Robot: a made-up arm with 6 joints. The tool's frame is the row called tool.
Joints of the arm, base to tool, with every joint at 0 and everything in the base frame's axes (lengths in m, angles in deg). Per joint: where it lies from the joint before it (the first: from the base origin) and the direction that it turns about. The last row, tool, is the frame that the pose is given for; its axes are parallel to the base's.
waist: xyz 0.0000 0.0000 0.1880 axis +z
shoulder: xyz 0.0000 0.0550 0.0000 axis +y
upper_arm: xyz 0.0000 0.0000 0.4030 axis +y
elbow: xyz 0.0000 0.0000 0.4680 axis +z
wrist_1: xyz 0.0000 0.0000 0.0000 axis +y
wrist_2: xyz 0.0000 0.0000 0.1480 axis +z
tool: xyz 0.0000 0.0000 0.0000
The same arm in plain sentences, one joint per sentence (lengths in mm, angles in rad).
The arm has six revolute joints in a row. What follows holds with every joint at zero, and every direction is one of the base frame's.
The first joint sits 188.0 mm along +z from the base frame's origin and rotates about +z.
The second joint sits 55.0 mm along +y from the first joint and rotates about +y.
The third joint sits 403.0 mm along +z from the second joint and rotates about +y.
The fourth joint sits 468.0 mm along +z from the third joint and rotates about +z.
The fifth joint sits at the same point as the fourth joint and rotates about +y.
The sixth joint sits 148.0 mm along +z from the fifth joint and rotates about +z.
The tool frame, which is the frame that the pose is given for, sits at the same point as the sixth joint; its axes are parallel to the base frame's.

